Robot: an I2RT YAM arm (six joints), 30 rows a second.
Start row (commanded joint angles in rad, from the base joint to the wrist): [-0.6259, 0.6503, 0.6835, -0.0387, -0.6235, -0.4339]
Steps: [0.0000, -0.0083, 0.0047, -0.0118, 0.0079, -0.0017]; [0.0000, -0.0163, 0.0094, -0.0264, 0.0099, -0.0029]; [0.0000, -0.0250, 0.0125, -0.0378, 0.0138, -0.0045]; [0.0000, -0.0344, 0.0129, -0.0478, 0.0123, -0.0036]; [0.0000, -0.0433, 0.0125, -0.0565, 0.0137, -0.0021]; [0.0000, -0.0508, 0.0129, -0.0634, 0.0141, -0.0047]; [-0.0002, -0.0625, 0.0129, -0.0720, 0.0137, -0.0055]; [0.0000, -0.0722, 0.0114, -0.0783, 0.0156, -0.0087]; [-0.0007, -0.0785, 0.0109, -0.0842, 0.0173, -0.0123]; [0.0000, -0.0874, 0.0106, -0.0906, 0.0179, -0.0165]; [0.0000, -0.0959, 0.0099, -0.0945, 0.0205, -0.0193]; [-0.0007, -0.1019, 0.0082, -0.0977, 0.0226, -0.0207]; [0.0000, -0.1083, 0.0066, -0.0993, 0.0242, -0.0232]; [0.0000, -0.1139, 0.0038, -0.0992, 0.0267, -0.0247]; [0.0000, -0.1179, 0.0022, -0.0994, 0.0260, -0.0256]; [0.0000, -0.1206, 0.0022, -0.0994, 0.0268, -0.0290]
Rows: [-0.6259, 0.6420, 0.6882, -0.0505, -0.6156, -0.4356]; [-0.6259, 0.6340, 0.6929, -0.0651, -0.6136, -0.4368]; [-0.6259, 0.6253, 0.6960, -0.0765, -0.6097, -0.4384]; [-0.6259, 0.6159, 0.6964, -0.0865, -0.6112, -0.4375]; [-0.6259, 0.6070, 0.6960, -0.0952, -0.6098, -0.4360]; [-0.6259, 0.5995, 0.6964, -0.1021, -0.6094, -0.4386]; [-0.6261, 0.5878, 0.6964, -0.1107, -0.6098, -0.4394]; [-0.6259, 0.5781, 0.6949, -0.1170, -0.6079, -0.4426]; [-0.6266, 0.5718, 0.6944, -0.1229, -0.6062, -0.4462]; [-0.6259, 0.5629, 0.6941, -0.1293, -0.6056, -0.4504]; [-0.6259, 0.5544, 0.6934, -0.1332, -0.6030, -0.4532]; [-0.6266, 0.5484, 0.6917, -0.1364, -0.6009, -0.4546]; [-0.6259, 0.5420, 0.6901, -0.1380, -0.5993, -0.4571]; [-0.6259, 0.5364, 0.6873, -0.1379, -0.5968, -0.4586]; [-0.6259, 0.5324, 0.6857, -0.1381, -0.5975, -0.4595]; [-0.6259, 0.5297, 0.6857, -0.1381, -0.5967, -0.4629]
